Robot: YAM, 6 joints.
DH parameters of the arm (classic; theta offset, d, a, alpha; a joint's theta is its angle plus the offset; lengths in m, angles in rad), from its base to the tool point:
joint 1: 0 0.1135 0.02 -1.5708
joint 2: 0 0 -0.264 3.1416
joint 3: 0.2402 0 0.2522 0
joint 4: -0.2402 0 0.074 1.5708
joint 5: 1.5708 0 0 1.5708
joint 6: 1.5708 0.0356 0 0
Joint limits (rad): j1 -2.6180..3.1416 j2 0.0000..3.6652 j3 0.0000..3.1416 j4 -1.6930..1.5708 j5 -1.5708..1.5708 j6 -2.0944..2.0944
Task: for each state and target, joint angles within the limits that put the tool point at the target. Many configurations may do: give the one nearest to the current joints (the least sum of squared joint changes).
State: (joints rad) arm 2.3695 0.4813 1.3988 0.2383 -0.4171 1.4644
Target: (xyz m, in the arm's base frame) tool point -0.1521 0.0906 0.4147
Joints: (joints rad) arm 2.5180 0.8026 0.9213 0.0972 -0.4434 1.4644
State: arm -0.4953 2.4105 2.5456 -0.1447 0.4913 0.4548
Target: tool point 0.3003 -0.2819 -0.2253
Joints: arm -0.7127 3.2072 1.9371 -0.3175 0.4950 0.4548
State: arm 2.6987 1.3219 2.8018 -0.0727 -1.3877 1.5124
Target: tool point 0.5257 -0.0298 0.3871
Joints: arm 3.1389 0.5181 3.0276 0.1227 -0.9239 1.5124
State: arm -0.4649 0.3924 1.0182 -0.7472 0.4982 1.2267
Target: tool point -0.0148 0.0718 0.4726
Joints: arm -1.3915 0.2590 1.3368 -0.6313 0.0494 1.2267
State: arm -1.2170 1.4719 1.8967 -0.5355 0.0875 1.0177
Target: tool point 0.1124 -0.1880 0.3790
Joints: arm -1.0228 1.1324 1.3050 -0.9234 0.0563 1.0177
